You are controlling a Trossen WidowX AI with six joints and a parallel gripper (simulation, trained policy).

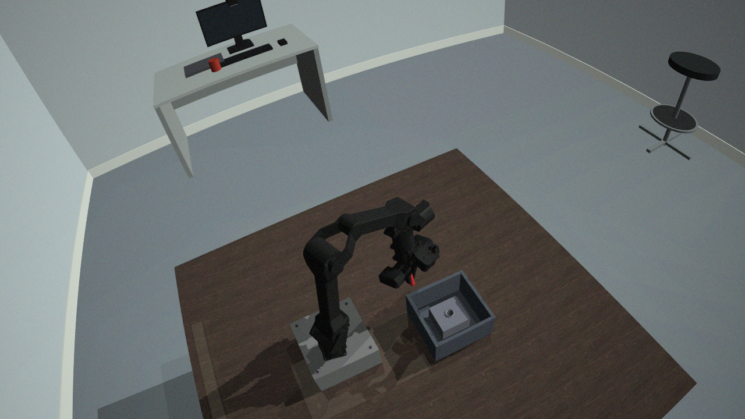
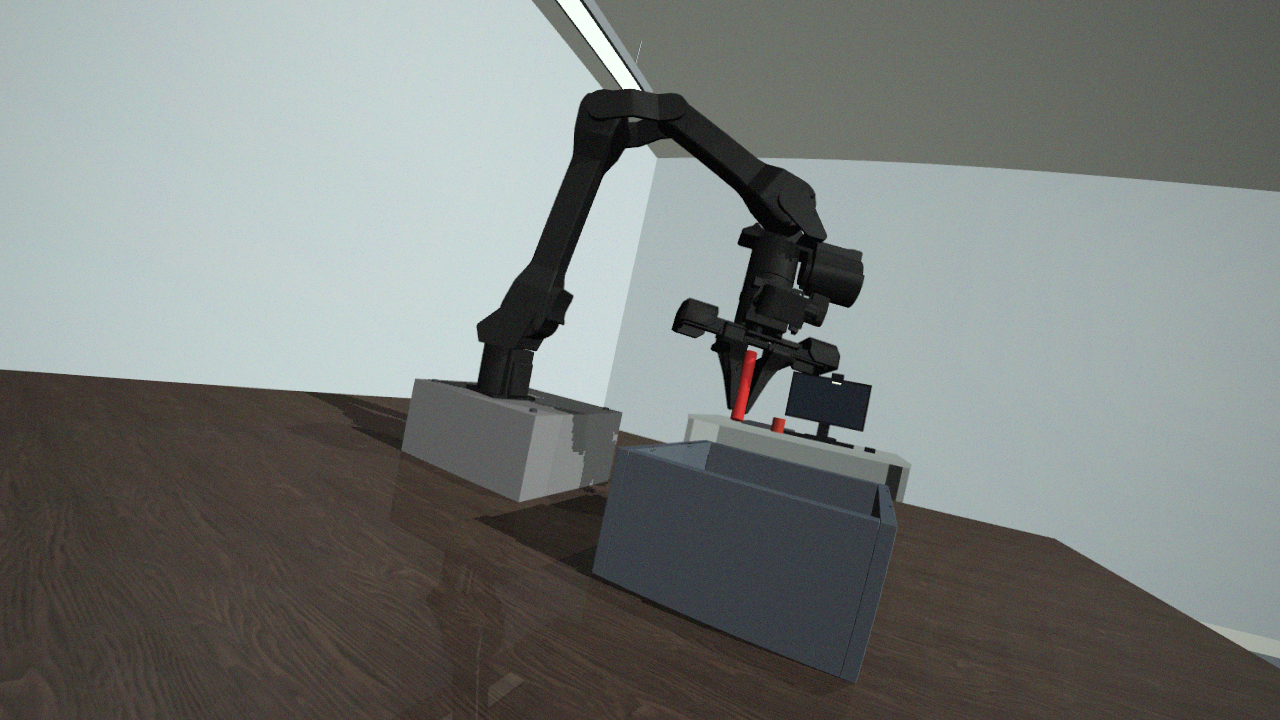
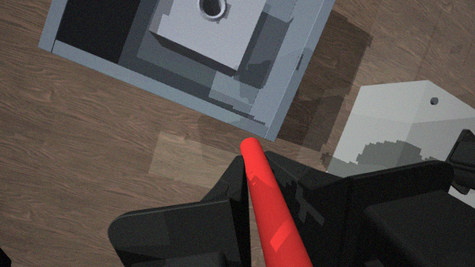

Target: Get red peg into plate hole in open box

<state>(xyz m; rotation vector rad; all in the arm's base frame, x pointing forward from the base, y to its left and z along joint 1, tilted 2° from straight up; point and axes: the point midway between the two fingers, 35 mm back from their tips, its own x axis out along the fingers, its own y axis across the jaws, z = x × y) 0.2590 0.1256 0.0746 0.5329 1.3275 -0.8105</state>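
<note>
Now: the red peg 3 cm above my gripper tip. The rest, counted from my gripper tip: grey box: 8 cm ahead, 10 cm to the right, 11 cm below; then light grey plate: 8 cm ahead, 10 cm to the right, 9 cm below.
</note>
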